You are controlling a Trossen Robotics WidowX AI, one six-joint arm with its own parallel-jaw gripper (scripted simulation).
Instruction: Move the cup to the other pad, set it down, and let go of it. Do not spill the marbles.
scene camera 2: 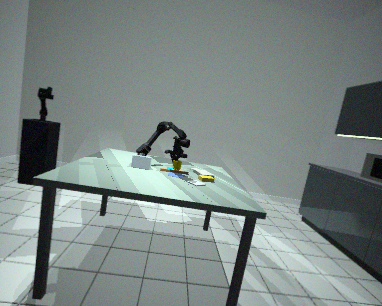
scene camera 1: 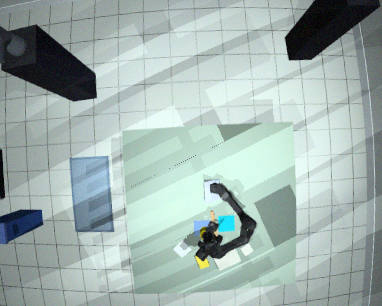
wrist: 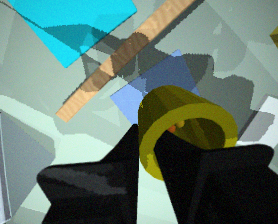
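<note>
A yellow cup (wrist: 209,126) is visible, as is my gripper (wrist: 143,127).
</note>
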